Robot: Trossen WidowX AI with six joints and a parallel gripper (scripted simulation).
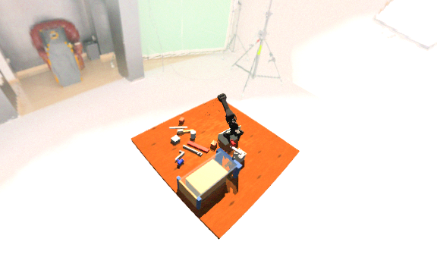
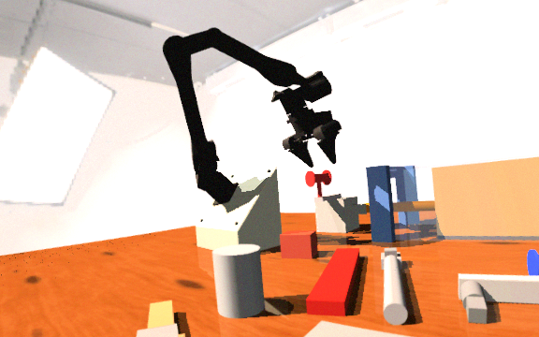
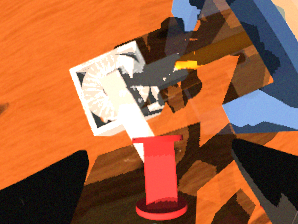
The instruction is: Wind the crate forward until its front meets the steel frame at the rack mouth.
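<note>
Now: the red knob 5 cm below my gripper tip, 2 cm to the right of it and 1 cm behind it. From my gripper tip the other things lie so: winch 15 cm below, 7 cm to the left, 3 cm behind; frame 15 cm ahead, 8 cm to the left, 7 cm below; red bar 29 cm to the right, 17 cm below, 17 cm ahead.
</note>
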